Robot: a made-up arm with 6 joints.
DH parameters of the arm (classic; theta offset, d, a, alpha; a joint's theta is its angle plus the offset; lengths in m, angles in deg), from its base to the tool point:
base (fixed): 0 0.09 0 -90
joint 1: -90 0.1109 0.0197 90
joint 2: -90 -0.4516 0.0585 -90
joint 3: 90 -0.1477 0.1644 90
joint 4: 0 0.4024 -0.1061 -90
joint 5: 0 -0.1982 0.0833 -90
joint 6: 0 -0.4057 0.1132 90
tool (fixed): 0 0.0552 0 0
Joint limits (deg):
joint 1: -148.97..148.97
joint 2: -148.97..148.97
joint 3: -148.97..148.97
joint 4: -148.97..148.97
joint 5: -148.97..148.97
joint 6: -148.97..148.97
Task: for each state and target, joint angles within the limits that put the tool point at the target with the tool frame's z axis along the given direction. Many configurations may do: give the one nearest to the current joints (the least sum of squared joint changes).
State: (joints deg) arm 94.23 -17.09 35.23 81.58 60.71 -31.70
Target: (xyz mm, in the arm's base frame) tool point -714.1 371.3 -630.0 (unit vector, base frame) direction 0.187 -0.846 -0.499
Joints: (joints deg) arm 136.14 4.33 74.67 46.80 61.79 -29.67
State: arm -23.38 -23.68 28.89 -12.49 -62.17 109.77
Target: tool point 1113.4 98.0 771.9 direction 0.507 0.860 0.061
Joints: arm -54.65 -43.30 75.93 -21.03 -18.70 130.53
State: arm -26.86 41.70 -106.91 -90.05 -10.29 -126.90
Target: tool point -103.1 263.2 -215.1 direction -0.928 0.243 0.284
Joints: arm -53.30 17.63 -112.13 -131.90 19.37 -120.52
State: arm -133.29 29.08 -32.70 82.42 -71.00 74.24
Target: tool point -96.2 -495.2 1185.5 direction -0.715 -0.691 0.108
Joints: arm -138.45 -19.13 8.20 47.90 -37.23 89.38
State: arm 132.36 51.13 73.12 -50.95 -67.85 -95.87
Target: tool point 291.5 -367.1 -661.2 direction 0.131 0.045 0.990
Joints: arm 108.48 42.37 40.61 -38.25 -60.27 -118.83
